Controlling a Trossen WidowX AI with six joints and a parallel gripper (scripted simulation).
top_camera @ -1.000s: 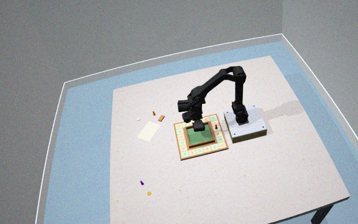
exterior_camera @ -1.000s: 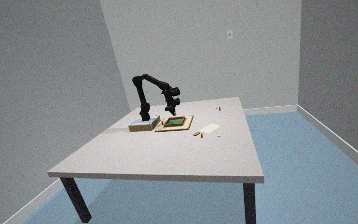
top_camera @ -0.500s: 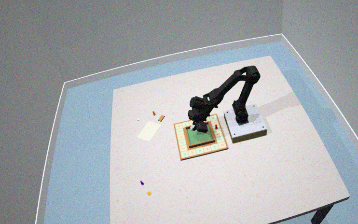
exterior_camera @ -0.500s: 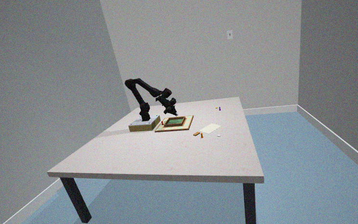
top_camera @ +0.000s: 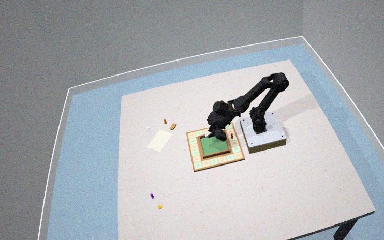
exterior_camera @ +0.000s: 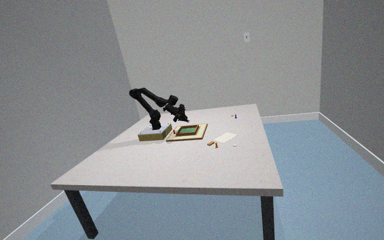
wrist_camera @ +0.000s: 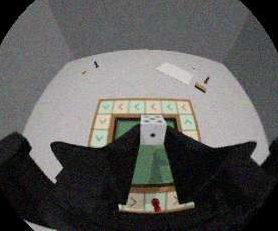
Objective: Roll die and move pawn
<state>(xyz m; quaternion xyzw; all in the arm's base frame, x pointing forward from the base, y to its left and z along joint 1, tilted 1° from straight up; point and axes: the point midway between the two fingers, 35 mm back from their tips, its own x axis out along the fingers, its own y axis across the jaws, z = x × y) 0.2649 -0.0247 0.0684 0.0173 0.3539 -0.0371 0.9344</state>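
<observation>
The red pawn lies 130 mm behind my gripper tip, 80 mm below it and 10 mm to the right of it. From my gripper tip the other things lie so: wooden block: 230 mm to the right, 180 mm ahead, 100 mm below; then green dice tray: 100 mm below, 20 mm behind; then white die: right at my gripper tip.
</observation>
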